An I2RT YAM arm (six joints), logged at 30 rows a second.
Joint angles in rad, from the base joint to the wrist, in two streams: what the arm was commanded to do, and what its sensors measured. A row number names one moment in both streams.
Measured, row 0:
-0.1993 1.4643 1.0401 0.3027 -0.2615 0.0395
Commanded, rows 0 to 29:
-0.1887 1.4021 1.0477 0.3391 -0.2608 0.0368
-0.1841 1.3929 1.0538 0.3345 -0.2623 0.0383
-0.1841 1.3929 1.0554 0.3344 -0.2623 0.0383
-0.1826 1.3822 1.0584 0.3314 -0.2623 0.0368
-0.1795 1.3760 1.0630 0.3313 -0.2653 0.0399
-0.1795 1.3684 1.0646 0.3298 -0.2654 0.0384
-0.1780 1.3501 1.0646 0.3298 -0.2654 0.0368
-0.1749 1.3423 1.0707 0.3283 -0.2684 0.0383
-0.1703 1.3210 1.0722 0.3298 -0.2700 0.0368
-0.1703 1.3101 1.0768 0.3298 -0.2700 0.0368
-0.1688 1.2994 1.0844 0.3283 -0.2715 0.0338
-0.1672 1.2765 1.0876 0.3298 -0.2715 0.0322
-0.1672 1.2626 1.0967 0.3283 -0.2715 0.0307
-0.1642 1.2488 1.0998 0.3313 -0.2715 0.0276
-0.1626 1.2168 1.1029 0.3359 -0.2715 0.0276
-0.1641 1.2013 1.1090 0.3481 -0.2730 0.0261
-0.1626 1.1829 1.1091 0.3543 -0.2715 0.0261
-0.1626 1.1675 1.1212 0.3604 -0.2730 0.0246
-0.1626 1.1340 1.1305 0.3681 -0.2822 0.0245
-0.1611 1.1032 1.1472 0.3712 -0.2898 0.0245
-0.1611 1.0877 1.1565 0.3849 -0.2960 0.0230
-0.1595 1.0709 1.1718 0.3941 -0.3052 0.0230
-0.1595 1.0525 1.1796 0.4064 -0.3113 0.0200
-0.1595 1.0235 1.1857 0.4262 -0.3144 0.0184
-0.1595 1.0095 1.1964 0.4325 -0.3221 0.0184
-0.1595 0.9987 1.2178 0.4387 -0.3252 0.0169
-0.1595 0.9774 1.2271 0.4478 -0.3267 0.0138
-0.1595 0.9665 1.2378 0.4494 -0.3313 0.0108
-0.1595 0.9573 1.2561 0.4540 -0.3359 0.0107
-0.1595 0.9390 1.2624 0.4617 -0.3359 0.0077
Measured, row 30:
-0.1677 1.0027 1.1893 0.3389 -0.3004 0.0204
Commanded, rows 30 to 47:
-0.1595 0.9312 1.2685 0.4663 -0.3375 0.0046
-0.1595 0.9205 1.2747 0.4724 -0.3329 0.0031
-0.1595 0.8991 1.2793 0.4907 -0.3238 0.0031
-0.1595 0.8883 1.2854 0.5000 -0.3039 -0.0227
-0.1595 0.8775 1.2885 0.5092 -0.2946 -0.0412
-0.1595 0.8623 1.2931 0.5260 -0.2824 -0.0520
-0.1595 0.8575 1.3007 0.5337 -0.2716 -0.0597
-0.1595 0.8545 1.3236 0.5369 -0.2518 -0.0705
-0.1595 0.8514 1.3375 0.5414 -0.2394 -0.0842
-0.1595 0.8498 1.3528 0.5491 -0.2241 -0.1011
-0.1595 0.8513 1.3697 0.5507 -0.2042 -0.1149
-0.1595 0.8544 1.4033 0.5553 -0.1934 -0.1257
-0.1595 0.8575 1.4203 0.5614 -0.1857 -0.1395
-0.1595 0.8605 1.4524 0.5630 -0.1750 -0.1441
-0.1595 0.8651 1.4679 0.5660 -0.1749 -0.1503
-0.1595 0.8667 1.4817 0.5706 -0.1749 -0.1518
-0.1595 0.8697 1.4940 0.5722 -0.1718 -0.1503
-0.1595 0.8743 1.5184 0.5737 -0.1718 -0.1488
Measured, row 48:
-0.1677 0.8791 1.4307 0.4667 -0.1978 -0.1219
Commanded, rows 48 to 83:
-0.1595 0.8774 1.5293 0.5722 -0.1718 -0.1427
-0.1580 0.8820 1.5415 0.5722 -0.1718 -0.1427
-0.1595 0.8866 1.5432 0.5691 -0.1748 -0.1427
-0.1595 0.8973 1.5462 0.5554 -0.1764 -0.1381
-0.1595 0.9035 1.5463 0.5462 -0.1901 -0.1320
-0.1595 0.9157 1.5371 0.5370 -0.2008 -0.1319
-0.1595 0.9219 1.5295 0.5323 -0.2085 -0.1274
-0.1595 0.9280 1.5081 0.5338 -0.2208 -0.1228
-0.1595 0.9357 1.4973 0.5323 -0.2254 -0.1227
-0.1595 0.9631 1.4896 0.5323 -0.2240 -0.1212
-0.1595 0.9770 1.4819 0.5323 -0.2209 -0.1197
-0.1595 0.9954 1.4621 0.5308 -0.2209 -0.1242
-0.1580 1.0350 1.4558 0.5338 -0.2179 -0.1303
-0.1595 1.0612 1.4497 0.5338 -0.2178 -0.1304
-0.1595 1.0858 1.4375 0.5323 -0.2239 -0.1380
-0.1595 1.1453 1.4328 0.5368 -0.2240 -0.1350
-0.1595 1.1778 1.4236 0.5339 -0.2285 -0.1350
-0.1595 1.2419 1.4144 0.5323 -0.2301 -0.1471
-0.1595 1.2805 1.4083 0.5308 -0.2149 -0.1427
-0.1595 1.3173 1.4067 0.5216 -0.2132 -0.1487
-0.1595 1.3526 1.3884 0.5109 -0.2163 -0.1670
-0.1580 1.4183 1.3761 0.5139 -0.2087 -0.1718
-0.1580 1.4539 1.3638 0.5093 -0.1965 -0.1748
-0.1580 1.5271 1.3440 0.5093 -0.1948 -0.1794
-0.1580 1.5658 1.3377 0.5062 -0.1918 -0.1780
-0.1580 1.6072 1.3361 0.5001 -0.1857 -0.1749
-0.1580 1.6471 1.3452 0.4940 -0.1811 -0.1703
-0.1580 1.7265 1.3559 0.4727 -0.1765 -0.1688
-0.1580 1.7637 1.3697 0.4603 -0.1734 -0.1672
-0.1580 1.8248 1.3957 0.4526 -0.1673 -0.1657
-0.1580 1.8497 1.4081 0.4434 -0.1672 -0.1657
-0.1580 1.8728 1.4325 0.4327 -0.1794 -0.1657
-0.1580 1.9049 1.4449 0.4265 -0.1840 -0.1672
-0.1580 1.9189 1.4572 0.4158 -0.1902 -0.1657
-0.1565 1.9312 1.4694 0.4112 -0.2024 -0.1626
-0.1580 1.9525 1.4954 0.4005 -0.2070 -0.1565
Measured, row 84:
-0.1654 1.9873 1.3640 0.3450 -0.1764 -0.1635
